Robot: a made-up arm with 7 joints.
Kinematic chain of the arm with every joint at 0, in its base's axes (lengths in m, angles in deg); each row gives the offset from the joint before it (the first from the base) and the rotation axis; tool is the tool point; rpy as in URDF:
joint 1: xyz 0 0 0.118 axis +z
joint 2: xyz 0 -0.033 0.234 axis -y
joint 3: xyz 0 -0.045 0.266 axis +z
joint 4: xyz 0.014 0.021 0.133 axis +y
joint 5: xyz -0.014 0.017 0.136 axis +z
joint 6: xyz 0 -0.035 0.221 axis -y
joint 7: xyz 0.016 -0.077 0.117 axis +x
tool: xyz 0 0 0 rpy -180 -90 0
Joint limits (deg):
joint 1: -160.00..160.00
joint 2: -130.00..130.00
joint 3: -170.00..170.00
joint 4: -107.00..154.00
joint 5: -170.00..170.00
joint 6: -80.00..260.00
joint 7: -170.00..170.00
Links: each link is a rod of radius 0.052 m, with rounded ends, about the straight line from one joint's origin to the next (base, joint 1, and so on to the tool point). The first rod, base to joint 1, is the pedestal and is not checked.
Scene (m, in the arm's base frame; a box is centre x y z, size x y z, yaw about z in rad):
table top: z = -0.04
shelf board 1: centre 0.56 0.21 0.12 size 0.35 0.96 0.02 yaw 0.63
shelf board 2: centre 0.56 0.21 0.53 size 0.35 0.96 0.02 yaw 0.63
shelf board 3: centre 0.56 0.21 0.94 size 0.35 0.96 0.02 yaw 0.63
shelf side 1: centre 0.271 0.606 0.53 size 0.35 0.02 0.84 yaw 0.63
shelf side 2: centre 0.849 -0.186 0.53 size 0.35 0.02 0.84 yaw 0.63
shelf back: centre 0.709 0.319 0.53 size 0.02 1 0.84 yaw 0.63
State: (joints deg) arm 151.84 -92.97 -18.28 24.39 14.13 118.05 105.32
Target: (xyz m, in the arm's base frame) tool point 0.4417 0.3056 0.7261
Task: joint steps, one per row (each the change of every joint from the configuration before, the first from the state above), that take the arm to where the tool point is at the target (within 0.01 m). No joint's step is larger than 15 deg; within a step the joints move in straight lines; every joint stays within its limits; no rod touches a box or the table.
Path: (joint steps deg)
1: -2.95 12.69 1.90 12.03 0.53 12.26 -1.14
2: -2.94 12.70 1.89 12.02 0.54 12.25 -1.14
3: -2.95 12.69 1.90 12.03 0.53 12.26 -1.14
4: -2.95 12.69 1.90 12.03 0.54 12.25 -1.14
5: -14.90 13.93 0.14 5.03 10.30 0.80 1.14
6: -14.89 13.94 0.15 5.04 10.30 0.80 1.14
7: -14.90 13.93 0.15 5.03 10.30 0.80 1.14
8: -14.90 13.93 0.14 5.04 10.30 0.80 1.14
9: -1.71 -13.46 -10.10 -7.93 -5.48 -8.18 0.00
10: -1.72 -13.47 -10.10 -7.94 -5.47 -8.17 0.00
11: -1.72 -13.46 -10.11 -7.93 -5.48 -8.17 0.00
12: -1.71 -13.46 -10.10 -7.93 -5.47 -8.17 0.00

